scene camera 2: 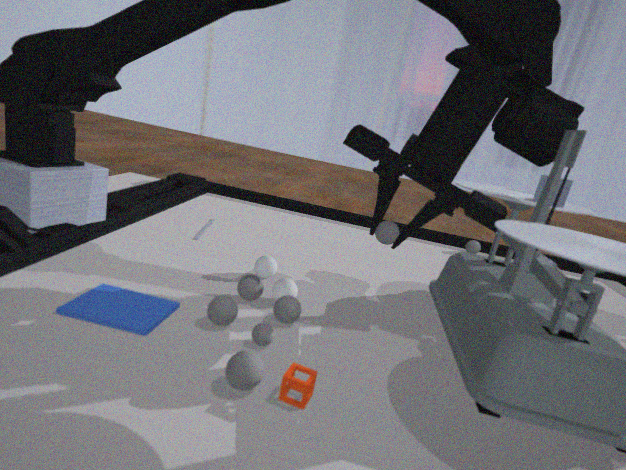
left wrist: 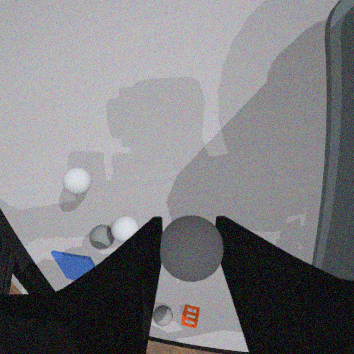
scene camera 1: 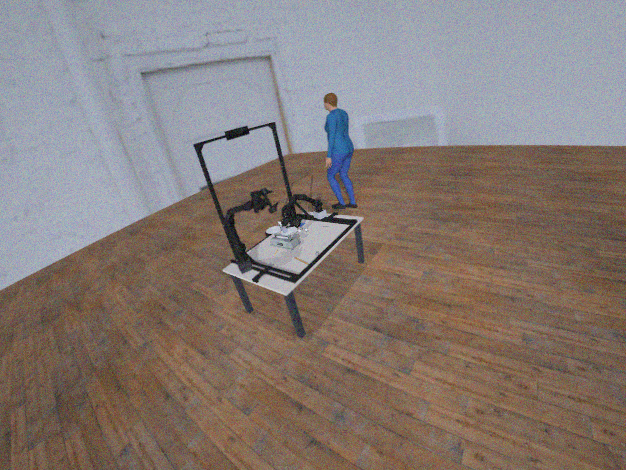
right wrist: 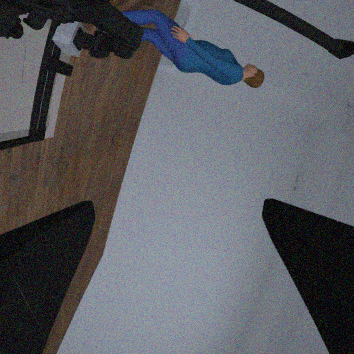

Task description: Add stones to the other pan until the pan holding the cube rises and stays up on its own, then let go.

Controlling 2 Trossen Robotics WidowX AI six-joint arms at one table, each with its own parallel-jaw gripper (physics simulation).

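Where they show: left gripper, fingertip midpoint: point(scene camera 2: 381, 241) point(left wrist: 188, 224); right gripper, fingertip midpoint: point(scene camera 1: 275, 196) point(right wrist: 179, 208); left arm's base, link origin: point(scene camera 2: 40, 160) point(scene camera 1: 319, 211) point(right wrist: 78, 38); right arm's base, link origin: point(scene camera 1: 242, 260).
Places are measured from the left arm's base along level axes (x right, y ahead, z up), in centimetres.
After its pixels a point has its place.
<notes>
My left gripper point(scene camera 2: 383, 238) {x -11.3, y 39.4, z -1.0 cm} point(left wrist: 188, 224) {x -11.3, y 39.4, z -1.0 cm} is shut on a grey stone point(scene camera 2: 388, 231) {x -9.8, y 40.1, z 0.7 cm} point(left wrist: 192, 248) {x -12.1, y 40.0, z 1.2 cm}, held above the table beside the scale. The grey balance scale point(scene camera 1: 285, 242) {x -18.5, y 58.1, z -2.6 cm} point(scene camera 2: 535, 364) {x 1.9, y 55.2, z -3.7 cm} point(left wrist: 344, 150) {x -14.4, y 47.9, z -6.6 cm} has a near pan point(scene camera 2: 571, 246) {x 0.1, y 55.1, z 5.6 cm} and a far pan point(scene camera 2: 498, 191) {x -19.6, y 50.2, z 6.8 cm}, partly hidden. The cube does not show on the visible parts of the pans. Several loose stones lie in a group, among them a large grey stone point(scene camera 2: 244, 370) {x 12.8, y 35.9, z -6.6 cm} and a white stone point(scene camera 2: 265, 266) {x -7.2, y 27.2, z -6.9 cm}. Another small stone point(scene camera 2: 472, 246) {x -50.1, y 50.5, z -7.0 cm} shows by the scale's far end. My right gripper point(right wrist: 179, 208) {x -35.4, y 64.8, z 45.3 cm} is open and empty, away from the table.
An orange open-sided block point(scene camera 2: 298, 386) {x 9.6, y 39.1, z -8.4 cm} point(left wrist: 190, 316) {x 9.4, y 39.5, z -7.0 cm} lies near the stones. A flat blue pad point(scene camera 2: 118, 309) {x 9.4, y 21.3, z -8.3 cm} point(left wrist: 74, 266) {x 7.9, y 20.9, z -8.3 cm} lies left of them in scene camera 2. A person point(scene camera 1: 338, 131) point(right wrist: 210, 62) in blue stands behind the table. A black frame point(scene camera 1: 209, 184) {x 7.4, y 96.6, z 62.6 cm} rises over it.
</notes>
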